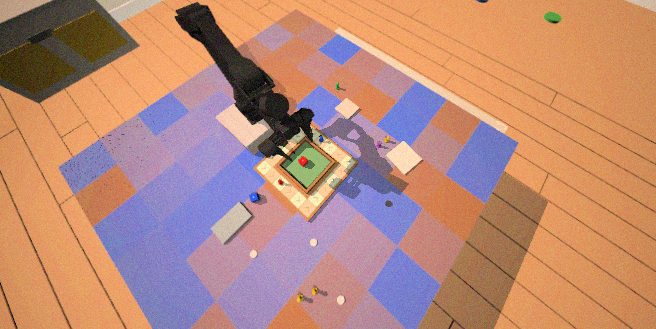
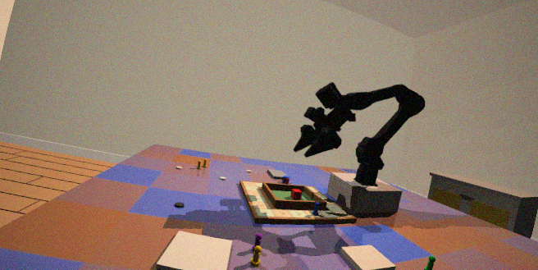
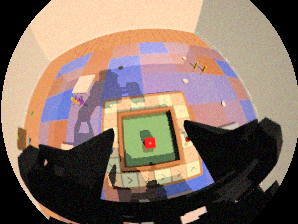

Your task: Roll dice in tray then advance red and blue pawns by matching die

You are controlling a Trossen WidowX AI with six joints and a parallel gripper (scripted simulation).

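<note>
The red pawn is 10 mm behind my gripper tip, 110 mm to the right of it and 130 mm below it. Round my gripper tip: black disc (300 mm ahead, 130 mm to the left, 150 mm below); blue pawn (40 mm behind, 110 mm to the left, 130 mm below); purple pawn (120 mm ahead, 270 mm to the left, 140 mm below).
</note>
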